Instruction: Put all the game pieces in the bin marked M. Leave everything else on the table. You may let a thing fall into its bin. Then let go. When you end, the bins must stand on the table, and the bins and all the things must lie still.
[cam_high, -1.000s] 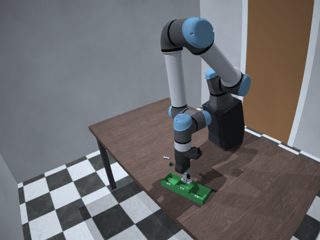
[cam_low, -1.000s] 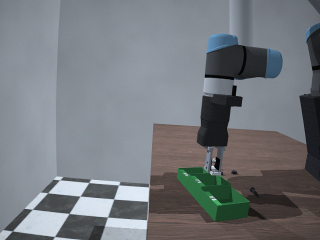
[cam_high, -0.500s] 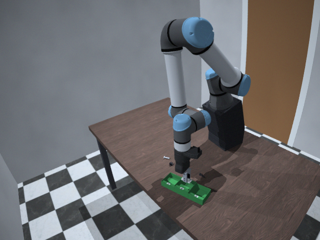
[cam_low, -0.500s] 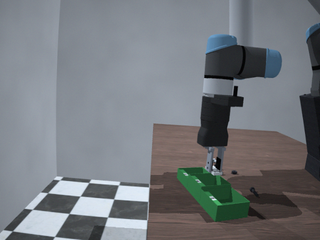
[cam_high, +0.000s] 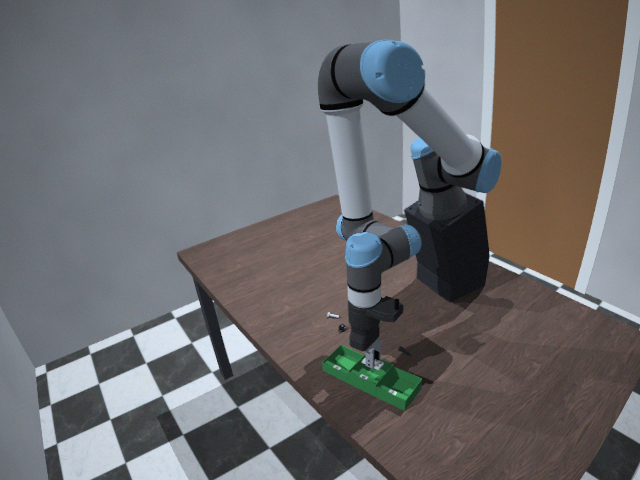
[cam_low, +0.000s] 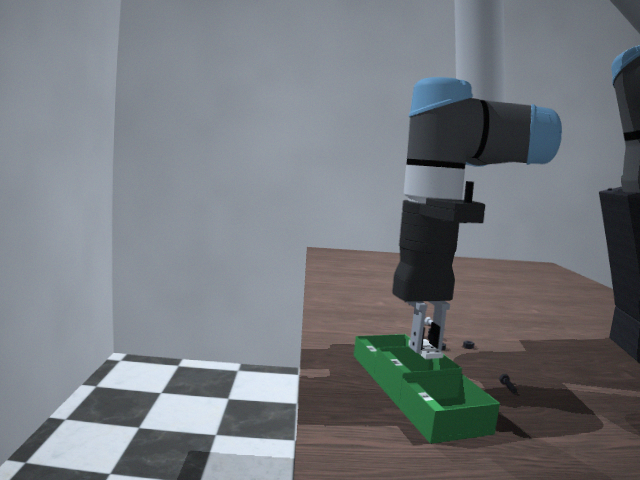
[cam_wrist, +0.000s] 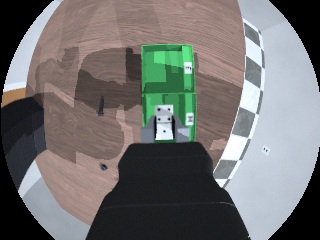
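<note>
The green bin lies 1 cm ahead of my hand and 5 cm below it. Also, from my hand: black die (10 cm behind, 19 cm to the right, 7 cm below); black bolt (13 cm behind, 7 cm below); white domino (1 cm below).
</note>
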